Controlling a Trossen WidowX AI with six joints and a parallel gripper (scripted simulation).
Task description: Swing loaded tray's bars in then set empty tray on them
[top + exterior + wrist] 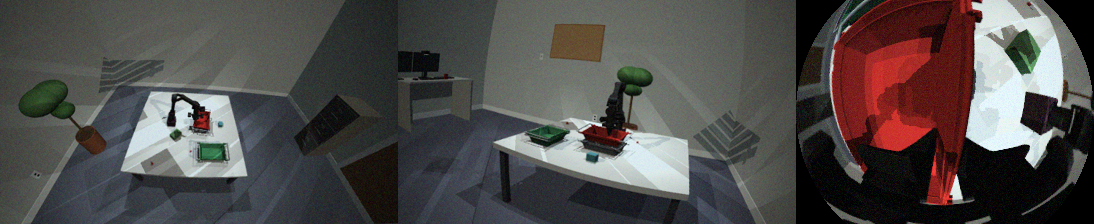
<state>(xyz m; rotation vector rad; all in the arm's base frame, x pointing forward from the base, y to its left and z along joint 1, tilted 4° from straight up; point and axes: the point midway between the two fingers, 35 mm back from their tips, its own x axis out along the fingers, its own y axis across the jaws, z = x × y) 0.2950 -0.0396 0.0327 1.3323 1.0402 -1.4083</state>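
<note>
Right now the red tray is 8 cm ahead of my gripper tip, 2 cm to the right of it and 2 cm above it. Also, from my gripper tip: teal block: 32 cm ahead, 7 cm below, 5 cm to the right; green block: 25 cm behind, 13 cm to the right, 7 cm below.
</note>
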